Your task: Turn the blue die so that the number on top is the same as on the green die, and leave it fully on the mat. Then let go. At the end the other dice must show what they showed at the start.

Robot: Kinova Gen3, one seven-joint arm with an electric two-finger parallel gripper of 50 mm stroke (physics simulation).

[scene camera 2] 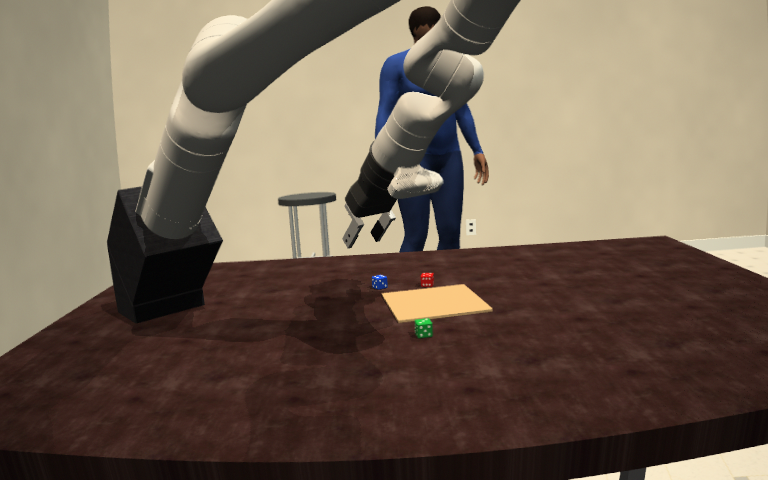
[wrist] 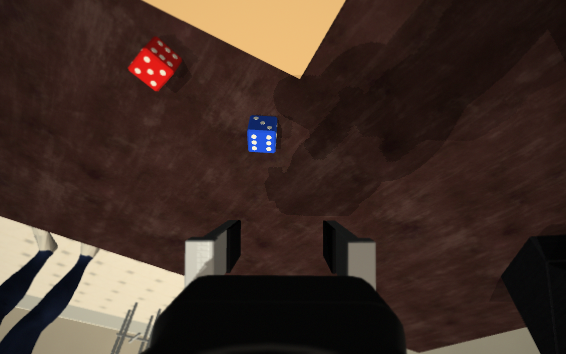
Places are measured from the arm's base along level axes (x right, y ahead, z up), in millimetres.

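Pixels of known places: gripper, between the fingertips: (scene camera 2: 361,240) (wrist: 281,238); arm's base, origin of its link: (scene camera 2: 170,215).
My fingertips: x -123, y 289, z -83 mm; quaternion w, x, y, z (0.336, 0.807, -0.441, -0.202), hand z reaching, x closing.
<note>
Ahead of a thing's pixels: the offset from my fingertips to its top centre.
The blue die @[dx +11, dy +27, dz -63 mm] (scene camera 2: 379,281) (wrist: 262,135) lies on the table, off the mat's near-left corner in the wrist view; its bright top shows six and a darker side shows three. The tan mat @[dx +122, dy +102, dz -80 mm] (scene camera 2: 436,302) (wrist: 260,30) has no die on it. The green die @[dx +255, dy +66, dz -63 mm] (scene camera 2: 423,328) stands in front of the mat in the scene view, five on its front side, its small top pips looking like three; it does not show in the wrist view. My gripper (scene camera 2: 363,241) (wrist: 281,238) is open and empty, tilted, well above the table and the blue die.
The red die @[dx +21, dy +107, dz -63 mm] (scene camera 2: 427,279) (wrist: 155,65) stands behind the mat in the scene view, five on top and six on a side. The black robot base (scene camera 2: 169,277) (wrist: 537,285) is at the table's left. A stool (scene camera 2: 306,198) and a person (scene camera 2: 390,84) stand behind the table.
</note>
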